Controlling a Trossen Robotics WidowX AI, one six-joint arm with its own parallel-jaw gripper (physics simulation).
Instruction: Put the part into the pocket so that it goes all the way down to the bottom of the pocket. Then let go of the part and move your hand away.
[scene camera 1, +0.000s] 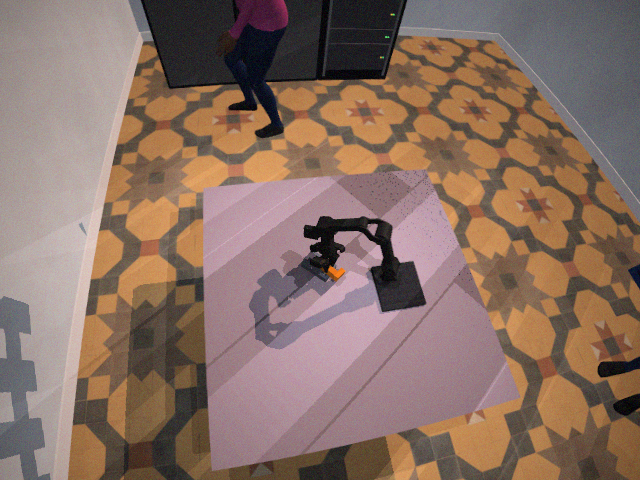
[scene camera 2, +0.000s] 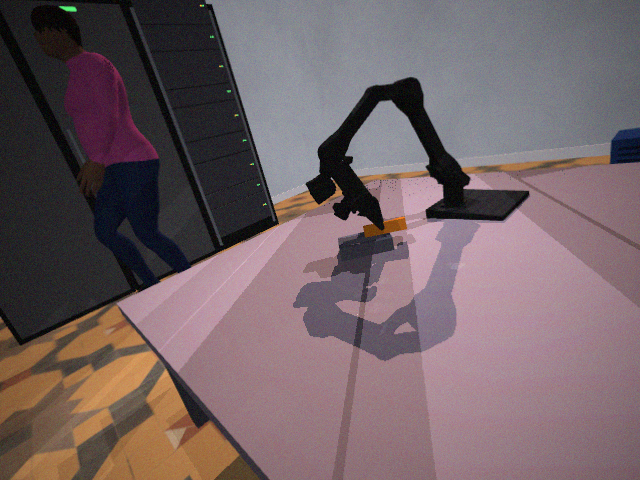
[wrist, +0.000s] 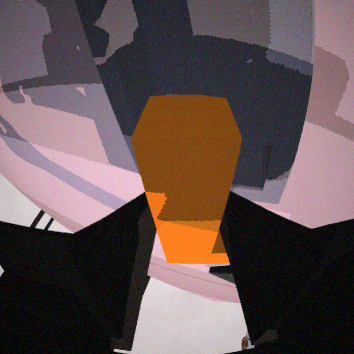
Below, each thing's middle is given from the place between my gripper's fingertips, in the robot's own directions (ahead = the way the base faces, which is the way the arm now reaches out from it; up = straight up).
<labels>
I see my gripper 10 mm past the orange L-shaped part (wrist: 186, 146).
</labels>
